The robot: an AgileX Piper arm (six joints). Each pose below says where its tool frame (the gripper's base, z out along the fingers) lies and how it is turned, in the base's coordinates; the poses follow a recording.
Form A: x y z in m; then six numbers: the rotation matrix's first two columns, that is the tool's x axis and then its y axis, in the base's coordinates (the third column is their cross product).
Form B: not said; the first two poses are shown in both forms.
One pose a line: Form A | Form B
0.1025 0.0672 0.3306 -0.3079 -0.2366 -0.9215 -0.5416 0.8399 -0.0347 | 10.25 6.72 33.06 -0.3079 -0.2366 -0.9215 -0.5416 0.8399 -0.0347
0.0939 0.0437 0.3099 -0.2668 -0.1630 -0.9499 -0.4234 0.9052 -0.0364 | 9.39 4.37 30.99 -0.2668 -0.1630 -0.9499 -0.4234 0.9052 -0.0364
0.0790 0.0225 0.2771 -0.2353 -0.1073 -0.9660 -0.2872 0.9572 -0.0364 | 7.90 2.25 27.71 -0.2353 -0.1073 -0.9660 -0.2872 0.9572 -0.0364
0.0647 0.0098 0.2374 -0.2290 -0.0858 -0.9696 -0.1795 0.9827 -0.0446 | 6.47 0.98 23.74 -0.2290 -0.0858 -0.9696 -0.1795 0.9827 -0.0446
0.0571 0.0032 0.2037 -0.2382 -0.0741 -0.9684 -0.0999 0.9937 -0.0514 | 5.71 0.32 20.37 -0.2382 -0.0741 -0.9684 -0.0999 0.9937 -0.0514
